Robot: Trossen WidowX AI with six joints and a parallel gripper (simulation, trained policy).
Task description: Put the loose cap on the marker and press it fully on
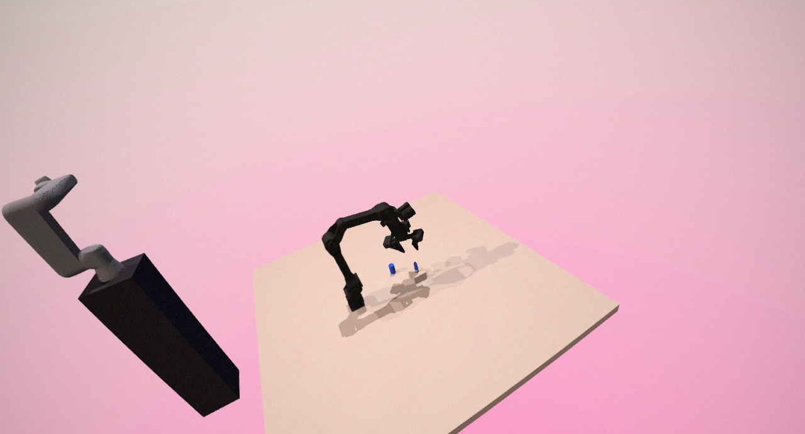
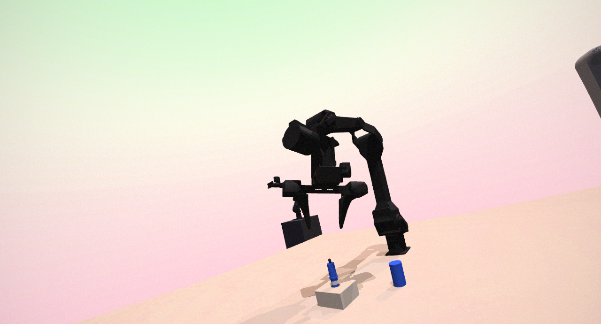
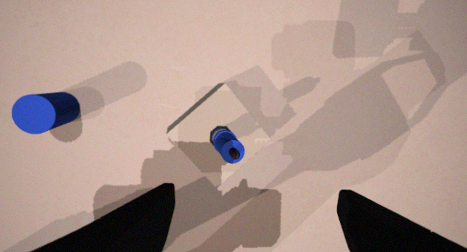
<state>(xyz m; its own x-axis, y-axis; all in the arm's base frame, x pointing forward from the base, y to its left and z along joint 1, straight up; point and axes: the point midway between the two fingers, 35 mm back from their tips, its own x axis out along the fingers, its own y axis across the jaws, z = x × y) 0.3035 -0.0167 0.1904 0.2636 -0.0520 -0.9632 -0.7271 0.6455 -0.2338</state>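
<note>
Now: gripper tip 8 cm past the blue cap, 10 cm to the right of it and 13 cm above it. The rest, counted from my gripper tip: blue marker 9 cm below; then holder block 14 cm below.
</note>
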